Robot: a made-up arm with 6 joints. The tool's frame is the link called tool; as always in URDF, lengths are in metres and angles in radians. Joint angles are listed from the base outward.
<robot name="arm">
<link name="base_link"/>
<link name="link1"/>
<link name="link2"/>
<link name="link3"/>
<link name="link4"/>
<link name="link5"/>
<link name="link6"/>
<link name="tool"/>
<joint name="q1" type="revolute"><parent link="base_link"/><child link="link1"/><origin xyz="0.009 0.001 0.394"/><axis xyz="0 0 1"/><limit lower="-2.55" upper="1.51"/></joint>
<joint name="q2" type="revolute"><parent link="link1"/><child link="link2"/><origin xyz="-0.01 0.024 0.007"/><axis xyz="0.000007 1 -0.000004"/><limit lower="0.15" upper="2.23"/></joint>
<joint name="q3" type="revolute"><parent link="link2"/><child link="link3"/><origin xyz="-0.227 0.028 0.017"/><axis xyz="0.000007 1 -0.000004"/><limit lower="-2.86" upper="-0.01"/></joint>
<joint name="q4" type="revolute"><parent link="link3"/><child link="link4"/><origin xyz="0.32 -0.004 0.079"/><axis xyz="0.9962 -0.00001 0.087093"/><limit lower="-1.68" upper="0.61"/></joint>
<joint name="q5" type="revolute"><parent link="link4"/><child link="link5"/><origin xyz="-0.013 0.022 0.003"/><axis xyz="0.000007 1 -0.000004"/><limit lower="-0.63" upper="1.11"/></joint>
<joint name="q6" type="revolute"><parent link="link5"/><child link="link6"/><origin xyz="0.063 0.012 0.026"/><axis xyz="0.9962 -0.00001 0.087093"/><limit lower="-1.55" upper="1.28"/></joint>
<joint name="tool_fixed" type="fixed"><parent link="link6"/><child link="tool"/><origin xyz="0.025 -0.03 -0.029" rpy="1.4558 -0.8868 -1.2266"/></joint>
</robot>
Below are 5 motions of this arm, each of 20 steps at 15 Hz.
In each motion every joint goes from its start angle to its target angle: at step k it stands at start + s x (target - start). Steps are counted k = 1, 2, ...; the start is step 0. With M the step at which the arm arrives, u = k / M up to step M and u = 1 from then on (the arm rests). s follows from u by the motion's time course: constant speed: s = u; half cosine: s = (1 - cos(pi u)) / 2; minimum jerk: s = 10 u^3 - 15 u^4 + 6 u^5.
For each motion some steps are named. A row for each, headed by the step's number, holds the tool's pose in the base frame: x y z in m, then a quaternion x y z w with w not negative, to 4 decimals.
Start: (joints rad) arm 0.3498 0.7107 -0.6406 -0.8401 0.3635 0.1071
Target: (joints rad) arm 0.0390 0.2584 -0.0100 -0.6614 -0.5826 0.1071
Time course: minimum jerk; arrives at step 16
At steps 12, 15, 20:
12: 0.1847 0.0881 0.4998 0.1993 -0.6636 0.1493 0.7054
15: 0.1817 0.0868 0.4899 0.2138 -0.6826 0.1535 0.6818
20: 0.1816 0.0868 0.4897 0.2141 -0.6830 0.1535 0.6812

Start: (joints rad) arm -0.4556 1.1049 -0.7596 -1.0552 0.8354 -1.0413
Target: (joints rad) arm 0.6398 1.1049 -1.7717 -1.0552 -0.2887 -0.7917
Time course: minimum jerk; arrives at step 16
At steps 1, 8, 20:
1: 0.2778 -0.1195 0.5484 -0.4694 0.1153 0.1292 0.8659
8: 0.2833 0.0744 0.7697 -0.4936 -0.4667 0.3056 0.6672
20: 0.0638 0.1481 0.9393 -0.2335 -0.8748 0.3420 0.2513

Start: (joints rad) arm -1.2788 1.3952 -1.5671 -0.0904 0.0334 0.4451
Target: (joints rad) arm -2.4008 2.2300 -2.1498 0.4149 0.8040 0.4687
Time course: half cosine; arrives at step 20
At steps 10, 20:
10: -0.0344 -0.4448 0.6728 -0.0226 -0.6141 -0.7805 0.1146
20: -0.2953 -0.4088 0.5649 -0.0506 0.4860 0.8503 0.1954

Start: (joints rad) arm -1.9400 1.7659 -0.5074 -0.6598 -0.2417 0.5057
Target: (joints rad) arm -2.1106 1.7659 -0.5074 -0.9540 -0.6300 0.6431
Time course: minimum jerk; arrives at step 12
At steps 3, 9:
3: -0.0181 -0.2537 0.2656 0.0092 -0.2786 -0.8851 0.3726
9: -0.0362 -0.2623 0.2728 0.0139 -0.3978 -0.8272 0.3965

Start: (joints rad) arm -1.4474 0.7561 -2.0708 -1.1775 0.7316 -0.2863
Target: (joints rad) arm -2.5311 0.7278 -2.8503 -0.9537 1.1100 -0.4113
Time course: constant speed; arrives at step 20
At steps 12, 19, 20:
12: 0.1498 0.2666 0.9065 0.8386 0.2490 0.4729 0.1055
19: 0.3001 0.2473 0.8512 0.8703 0.1701 0.3980 0.2350
20: 0.3212 0.2371 0.8418 0.8746 0.1583 0.3842 0.2498

